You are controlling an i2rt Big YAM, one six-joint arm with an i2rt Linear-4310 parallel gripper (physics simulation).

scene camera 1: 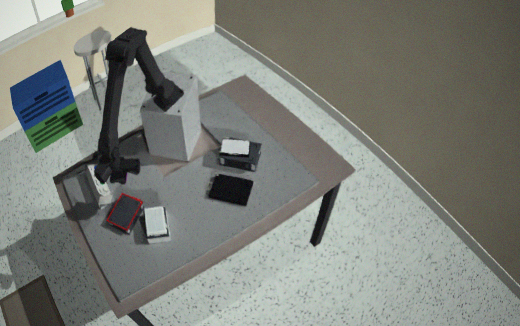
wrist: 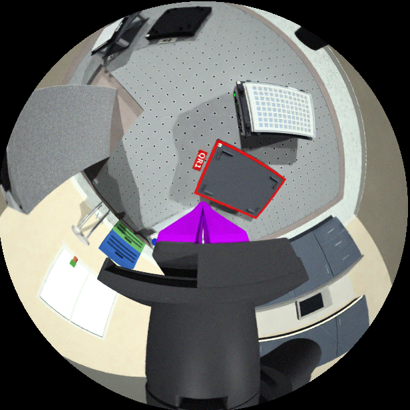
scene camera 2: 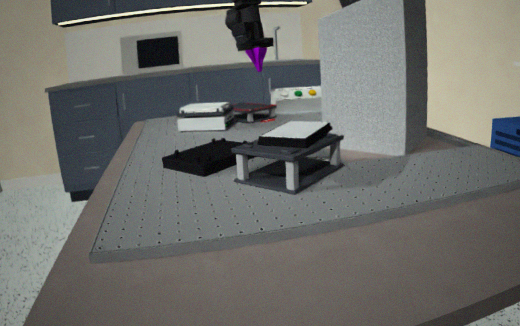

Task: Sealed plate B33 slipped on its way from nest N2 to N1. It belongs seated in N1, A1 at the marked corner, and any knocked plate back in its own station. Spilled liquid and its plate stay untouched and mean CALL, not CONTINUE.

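Where they show: gripper, fingertip midpoint: [scene camera 1: 124, 183] [scene camera 2: 259, 71]; arm's base, origin of the base link: [scene camera 1: 169, 97] [scene camera 2: 361, 10].
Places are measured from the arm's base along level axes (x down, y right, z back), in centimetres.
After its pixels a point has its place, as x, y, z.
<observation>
A white-topped plate with black sides [scene camera 1: 235, 146] {23.2, -13.3, -26.8} [scene camera 2: 296, 132] {23.3, -15.7, -28.3} [wrist: 106, 36] lies off-centre on the raised dark stand [scene camera 1: 255, 151] {24.8, -18.1, -34.3} [scene camera 2: 292, 175] {27.8, -22.7, -33.2} and looks slightly tilted; its lettering is unreadable. The low black nest [scene camera 1: 231, 190] {28.5, 2.5, -38.9} [scene camera 2: 202, 157] {28.5, -1.9, -40.8} [wrist: 180, 22], beside the label N2 [wrist: 166, 40], holds no plate. A white well plate [scene camera 1: 156, 221] {23.5, 37.4, -29.3} [scene camera 2: 205, 107] {23.8, 33.0, -29.3} [wrist: 281, 110] lies on a white device [scene camera 1: 159, 240] {28.8, 41.5, -33.9} [scene camera 2: 204, 123] {28.3, 32.7, -30.1}. The red-edged QR1 stand [scene camera 1: 125, 212] {26.6, 44.2, -13.7} [scene camera 2: 253, 106] {26.6, 42.1, -10.8} [wrist: 240, 180] is bare. My gripper [scene camera 1: 122, 180] {15.4, 37.9, -9.8} [scene camera 2: 259, 70] {15.4, 37.9, -9.8} [wrist: 202, 206] is shut and empty, above the table near QR1. No spilled liquid shows.
A white button box [scene camera 1: 101, 186] {23.8, 45.1, 4.6} [scene camera 2: 297, 102] {27.0, 42.2, 5.4} stands near QR1, partly behind the gripper in scene camera 1. The tall grey pedestal [scene camera 1: 172, 122] {7.3, 4.7, -6.8} [scene camera 2: 367, 80] {16.2, -7.7, -5.8} [wrist: 65, 130] carries the arm and rises beside the raised stand.
</observation>
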